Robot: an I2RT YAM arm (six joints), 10 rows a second.
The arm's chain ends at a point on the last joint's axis. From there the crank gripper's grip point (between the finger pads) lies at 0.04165 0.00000 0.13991 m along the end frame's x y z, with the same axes.
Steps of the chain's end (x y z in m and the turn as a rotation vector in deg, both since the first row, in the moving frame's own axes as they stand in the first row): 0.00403 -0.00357 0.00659 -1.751 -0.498 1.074; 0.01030 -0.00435 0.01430 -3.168 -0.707 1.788; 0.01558 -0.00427 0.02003 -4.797 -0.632 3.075; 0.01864 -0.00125 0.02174 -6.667 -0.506 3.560; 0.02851 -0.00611 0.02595 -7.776 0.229 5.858
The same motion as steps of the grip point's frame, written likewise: 0.00277 0.00148 0.00687 -1.751 -0.498 1.074; 0.00843 0.00467 0.01455 -3.168 -0.707 1.788; 0.01366 0.00963 0.01990 -4.797 -0.632 3.075; 0.01682 0.01755 0.02101 -6.667 -0.506 3.560; 0.02788 0.01704 0.02421 -7.776 0.229 5.858
